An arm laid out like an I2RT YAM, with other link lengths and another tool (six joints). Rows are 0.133 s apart.
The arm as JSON. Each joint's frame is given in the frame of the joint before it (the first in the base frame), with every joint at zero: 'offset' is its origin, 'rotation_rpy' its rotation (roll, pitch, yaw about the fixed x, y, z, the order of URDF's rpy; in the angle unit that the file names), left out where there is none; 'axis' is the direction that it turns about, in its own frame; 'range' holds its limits. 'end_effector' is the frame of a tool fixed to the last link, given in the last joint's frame.
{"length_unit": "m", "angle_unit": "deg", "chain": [
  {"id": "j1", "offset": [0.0, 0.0, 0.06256], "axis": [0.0, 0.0, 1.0], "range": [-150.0, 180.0]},
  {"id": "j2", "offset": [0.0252, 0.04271, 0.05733], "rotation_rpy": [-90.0, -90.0, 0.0], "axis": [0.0, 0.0, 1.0], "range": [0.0, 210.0]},
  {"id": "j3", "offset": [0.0, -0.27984, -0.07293], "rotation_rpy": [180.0, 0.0, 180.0], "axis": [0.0, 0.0, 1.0], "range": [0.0, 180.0]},
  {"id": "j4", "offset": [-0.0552, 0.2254, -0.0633], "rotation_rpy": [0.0, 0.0, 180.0], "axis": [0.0, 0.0, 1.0], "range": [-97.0, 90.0]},
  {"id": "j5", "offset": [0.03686, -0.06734, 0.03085], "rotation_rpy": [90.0, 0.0, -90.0], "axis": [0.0, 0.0, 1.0], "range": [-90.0, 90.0]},
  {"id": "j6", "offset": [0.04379, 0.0, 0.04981], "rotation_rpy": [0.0, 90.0, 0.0], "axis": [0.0, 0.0, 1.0], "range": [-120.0, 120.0]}
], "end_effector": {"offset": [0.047, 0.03, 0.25], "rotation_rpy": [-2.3, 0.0, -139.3]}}
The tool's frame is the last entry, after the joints.
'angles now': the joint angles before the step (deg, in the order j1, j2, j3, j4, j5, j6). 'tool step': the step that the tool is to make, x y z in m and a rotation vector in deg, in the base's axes. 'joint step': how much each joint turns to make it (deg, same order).
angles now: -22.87 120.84 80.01 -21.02 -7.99 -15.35
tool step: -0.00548 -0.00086 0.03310 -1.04 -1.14 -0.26
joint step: 0.00 -4.71 -0.07 -3.18 0.58 -0.02
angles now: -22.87 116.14 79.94 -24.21 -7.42 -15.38
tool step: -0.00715 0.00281 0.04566 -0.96 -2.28 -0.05
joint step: 0.00 -6.36 -0.07 -3.82 0.02 0.04
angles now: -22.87 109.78 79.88 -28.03 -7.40 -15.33
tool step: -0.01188 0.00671 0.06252 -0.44 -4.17 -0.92
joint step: 0.07 -8.64 0.00 -4.42 -0.45 1.51
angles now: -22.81 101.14 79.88 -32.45 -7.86 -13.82
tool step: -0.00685 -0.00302 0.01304 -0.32 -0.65 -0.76
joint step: -0.42 -2.03 0.00 -1.27 0.24 0.25
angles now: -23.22 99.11 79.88 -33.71 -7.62 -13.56
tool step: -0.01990 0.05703 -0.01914 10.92 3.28 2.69
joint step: 0.43 -0.92 -0.17 -7.43 -8.54 3.05
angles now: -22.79 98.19 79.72 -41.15 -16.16 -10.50
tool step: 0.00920 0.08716 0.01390 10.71 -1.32 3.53
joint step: 6.03 -1.55 0.00 -1.19 -7.81 7.97
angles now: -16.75 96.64 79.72 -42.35 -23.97 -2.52
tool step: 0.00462 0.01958 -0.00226 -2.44 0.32 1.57
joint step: 4.44 0.00 0.01 0.78 3.57 1.29
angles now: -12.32 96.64 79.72 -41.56 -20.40 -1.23
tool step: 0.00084 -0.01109 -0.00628 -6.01 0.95 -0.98
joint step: 2.93 0.22 0.00 0.46 7.23 0.14
